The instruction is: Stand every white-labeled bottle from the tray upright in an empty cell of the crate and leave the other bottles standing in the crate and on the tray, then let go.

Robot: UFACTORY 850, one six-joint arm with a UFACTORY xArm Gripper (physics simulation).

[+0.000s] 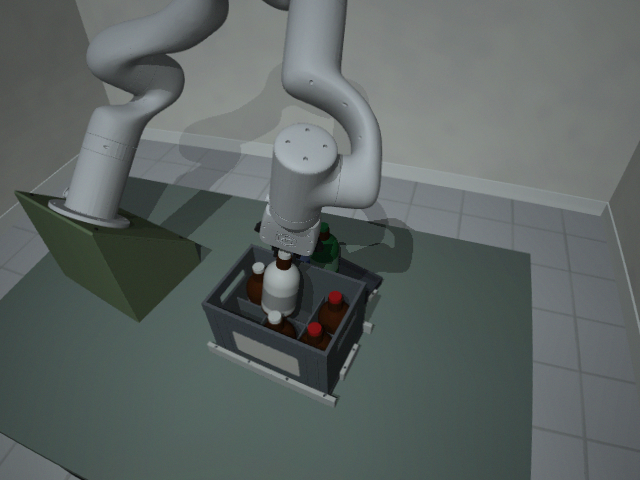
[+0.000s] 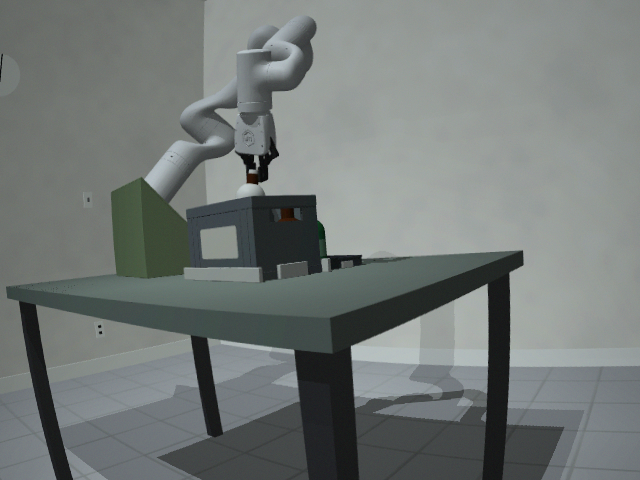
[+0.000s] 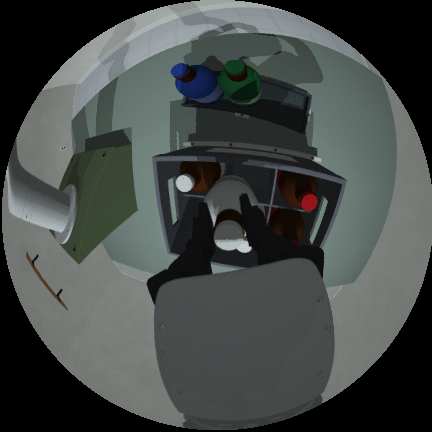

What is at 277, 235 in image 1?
The gripper.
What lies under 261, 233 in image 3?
The gripper.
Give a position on a white bottle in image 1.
281, 280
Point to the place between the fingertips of the gripper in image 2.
257, 180
